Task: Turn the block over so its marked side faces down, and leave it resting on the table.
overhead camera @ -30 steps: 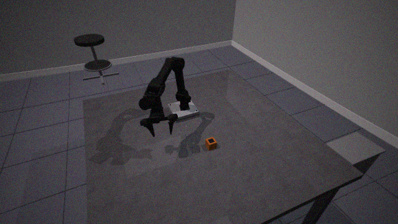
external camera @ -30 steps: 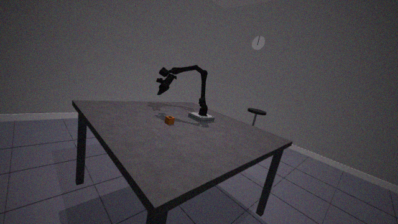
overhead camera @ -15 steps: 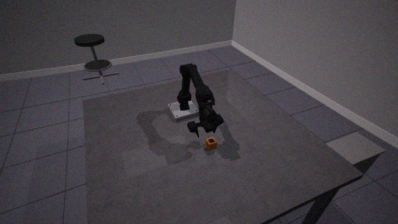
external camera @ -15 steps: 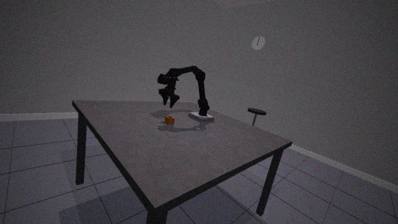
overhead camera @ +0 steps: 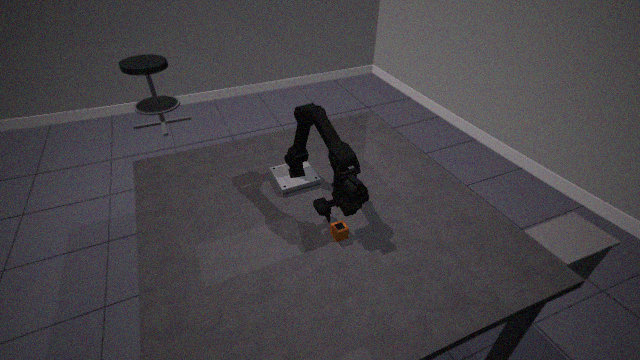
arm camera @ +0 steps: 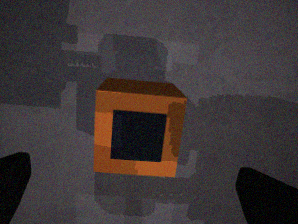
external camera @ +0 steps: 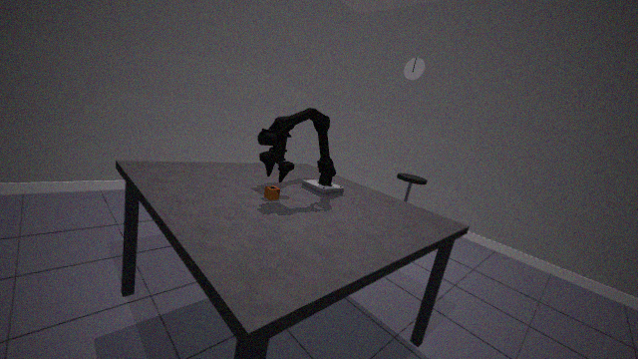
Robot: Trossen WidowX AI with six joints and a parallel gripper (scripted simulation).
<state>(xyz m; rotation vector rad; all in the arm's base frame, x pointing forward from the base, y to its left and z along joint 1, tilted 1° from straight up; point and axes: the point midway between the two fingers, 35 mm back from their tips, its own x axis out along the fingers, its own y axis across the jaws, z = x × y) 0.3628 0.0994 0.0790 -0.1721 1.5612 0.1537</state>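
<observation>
The orange block is 5 cm below my gripper tip.
</observation>
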